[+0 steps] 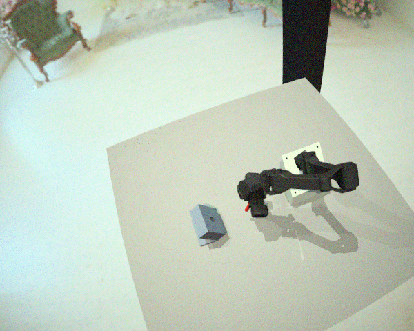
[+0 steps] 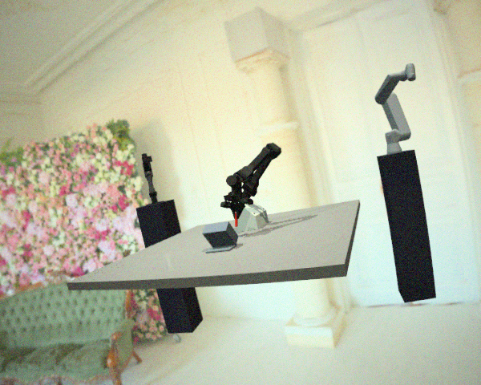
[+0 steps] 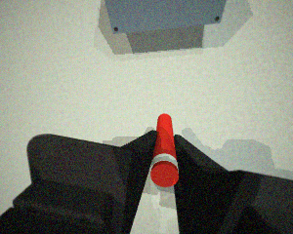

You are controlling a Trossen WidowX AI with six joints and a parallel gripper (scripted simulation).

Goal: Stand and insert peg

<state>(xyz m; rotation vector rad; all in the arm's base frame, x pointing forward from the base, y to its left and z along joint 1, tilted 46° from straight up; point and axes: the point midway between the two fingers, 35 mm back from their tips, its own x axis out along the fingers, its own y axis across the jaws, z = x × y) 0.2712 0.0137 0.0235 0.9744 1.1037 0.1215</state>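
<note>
Now: the grey sloped panel 18 cm ahead of my gripper tip, 4 cm to the right of it and 4 cm below it. From my gripper tip the other things lie so: red peg (2 cm above, 1 cm behind).
</note>
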